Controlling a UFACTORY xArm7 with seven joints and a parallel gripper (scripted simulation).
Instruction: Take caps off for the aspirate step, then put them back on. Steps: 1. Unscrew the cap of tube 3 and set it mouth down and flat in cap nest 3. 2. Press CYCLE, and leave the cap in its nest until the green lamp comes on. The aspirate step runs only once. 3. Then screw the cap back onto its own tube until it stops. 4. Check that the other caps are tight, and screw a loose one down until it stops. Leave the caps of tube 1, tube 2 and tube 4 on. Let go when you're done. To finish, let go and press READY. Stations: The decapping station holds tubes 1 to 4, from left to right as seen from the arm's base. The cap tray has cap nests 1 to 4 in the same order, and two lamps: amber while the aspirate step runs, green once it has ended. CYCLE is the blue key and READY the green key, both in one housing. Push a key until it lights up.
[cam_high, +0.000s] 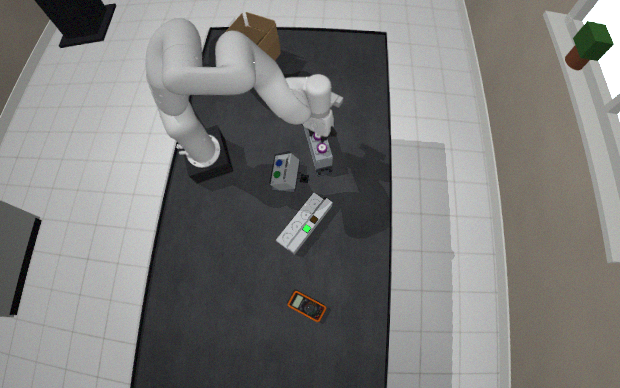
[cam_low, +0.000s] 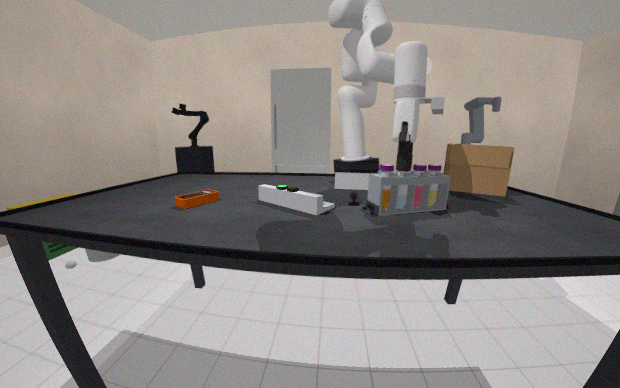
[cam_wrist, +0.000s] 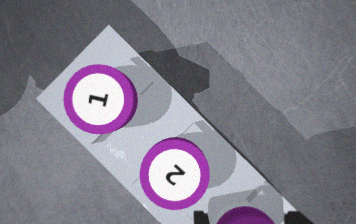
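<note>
Now: the purple cap 10 mm below my hand. Round my hand: blue cycle key: 140 mm behind, 80 mm to the right, 60 mm below; then green ready key: 150 mm behind, 120 mm to the right, 60 mm below; then key housing: 130 mm behind, 100 mm to the right, 70 mm below.
</note>
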